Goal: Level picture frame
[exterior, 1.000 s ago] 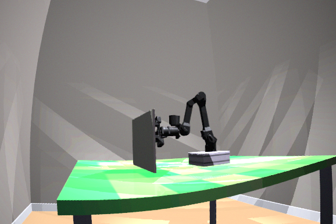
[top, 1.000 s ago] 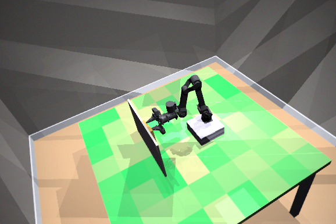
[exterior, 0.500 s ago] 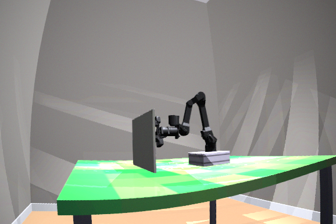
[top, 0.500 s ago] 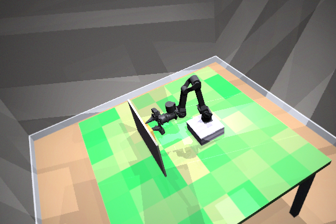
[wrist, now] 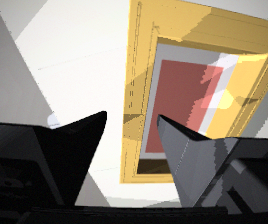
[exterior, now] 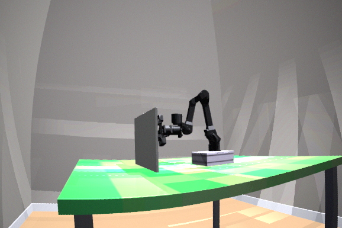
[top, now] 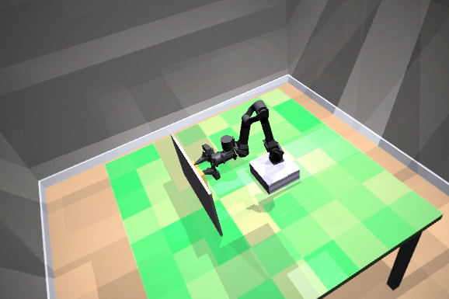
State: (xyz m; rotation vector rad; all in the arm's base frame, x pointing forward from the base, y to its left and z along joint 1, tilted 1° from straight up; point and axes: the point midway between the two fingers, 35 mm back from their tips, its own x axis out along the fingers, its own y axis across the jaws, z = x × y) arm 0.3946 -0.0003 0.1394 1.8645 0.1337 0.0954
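Now: gripper tip 5 cm above the picture frame and 2 cm to the right of it. The rest, counted from my gripper tip: wall panel 6 cm below, 2 cm to the left, 2 cm ahead.
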